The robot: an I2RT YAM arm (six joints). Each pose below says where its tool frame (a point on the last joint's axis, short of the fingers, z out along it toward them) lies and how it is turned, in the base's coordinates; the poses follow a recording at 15 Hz.
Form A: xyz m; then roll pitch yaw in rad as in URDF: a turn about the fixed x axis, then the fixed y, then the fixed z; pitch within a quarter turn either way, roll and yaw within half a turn.
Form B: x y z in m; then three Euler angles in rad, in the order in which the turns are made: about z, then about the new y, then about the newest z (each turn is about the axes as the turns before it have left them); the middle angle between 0 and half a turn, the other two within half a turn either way. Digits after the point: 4 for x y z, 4 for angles.
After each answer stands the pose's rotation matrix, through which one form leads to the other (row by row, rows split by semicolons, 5 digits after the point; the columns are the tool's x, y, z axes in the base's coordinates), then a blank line. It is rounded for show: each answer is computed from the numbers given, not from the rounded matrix.
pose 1, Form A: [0.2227, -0.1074, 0.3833, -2.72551, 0.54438, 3.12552]
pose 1, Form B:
[0.2227, -0.1074, 0.3833, -0.7224, 2.4694, -0.5887]
-0.85534 0.22399 0.46714; 0.01375 0.91120 -0.41174; -0.51789 -0.34576 -0.78246

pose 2, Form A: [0.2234, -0.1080, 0.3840, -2.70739, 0.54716, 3.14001]
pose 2, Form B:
[0.2234, -0.1080, 0.3840, -0.7296, 2.4571, -0.6044]
-0.85400 0.22030 0.47132; 0.00135 0.90686 -0.42143; -0.52026 -0.35927 -0.77476

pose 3, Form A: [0.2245, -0.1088, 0.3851, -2.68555, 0.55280, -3.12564]
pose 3, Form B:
[0.2245, -0.1088, 0.3851, -0.7354, 2.4404, -0.6199]
-0.85095 0.21689 0.47838; -0.01358 0.90138 -0.43282; -0.52507 -0.37480 -0.76408

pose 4, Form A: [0.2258, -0.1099, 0.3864, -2.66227, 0.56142, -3.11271]
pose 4, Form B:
[0.2258, -0.1099, 0.3864, -0.7445, 2.4205, -0.6327]
-0.84615 0.21980 0.48551; -0.02445 0.89403 -0.44734; -0.53239 -0.39039 -0.75111

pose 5, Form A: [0.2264, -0.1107, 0.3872, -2.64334, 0.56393, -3.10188]
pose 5, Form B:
[0.2264, -0.1107, 0.3872, -0.7545, 2.4075, -0.6471]
-0.84449 0.22036 0.48813; -0.03355 0.88787 -0.45887; -0.53451 -0.40390 -0.74241

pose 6, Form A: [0.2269, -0.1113, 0.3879, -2.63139, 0.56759, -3.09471]
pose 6, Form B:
[0.2269, -0.1113, 0.3879, -0.7586, 2.3977, -0.6536]
-0.84227 0.22135 0.49151; -0.03952 0.88399 -0.46583; -0.53760 -0.41178 -0.73581

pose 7, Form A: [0.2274, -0.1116, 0.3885, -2.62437, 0.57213, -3.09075]
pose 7, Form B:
[0.2274, -0.1116, 0.3885, -0.7593, 2.3903, -0.6548]
-0.83966 0.22320 0.49512; -0.04273 0.88168 -0.46991; -0.54142 -0.41572 -0.73078

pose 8, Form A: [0.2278, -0.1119, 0.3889, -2.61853, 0.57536, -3.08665]
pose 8, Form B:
[0.2278, -0.1119, 0.3889, -0.7594, 2.3845, -0.6563]
-0.83773 0.22383 0.49810; -0.04607 0.87991 -0.47290; -0.54414 -0.41911 -0.72682

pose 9, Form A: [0.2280, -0.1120, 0.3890, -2.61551, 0.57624, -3.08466]
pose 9, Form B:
[0.2280, -0.1120, 0.3890, -0.7603, 2.3820, -0.6579]
-0.83716 0.22396 0.49901; -0.04771 0.87895 -0.47452; -0.54487 -0.42106 -0.72513

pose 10, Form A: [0.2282, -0.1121, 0.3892, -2.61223, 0.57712, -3.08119]
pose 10, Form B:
[0.2282, -0.1121, 0.3892, -0.7599, 2.3794, -0.6597]
-0.83651 0.22292 0.50056; -0.05059 0.87819 -0.47563; -0.54561 -0.42319 -0.72333

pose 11, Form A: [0.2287, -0.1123, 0.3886, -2.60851, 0.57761, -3.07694]
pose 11, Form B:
[0.2287, -0.1123, 0.3886, -0.7595, 2.3768, -0.6623]
-0.83602 0.22126 0.50211; -0.05413 0.87737 -0.47675; -0.54602 -0.42575 -0.72152

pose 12, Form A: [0.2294, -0.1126, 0.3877, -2.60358, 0.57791, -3.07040]
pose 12, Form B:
[0.2294, -0.1126, 0.3877, -0.7583, 2.3736, -0.6660]
-0.83548 0.21814 0.50436; -0.05958 0.87647 -0.47776; -0.54627 -0.42921 -0.71928

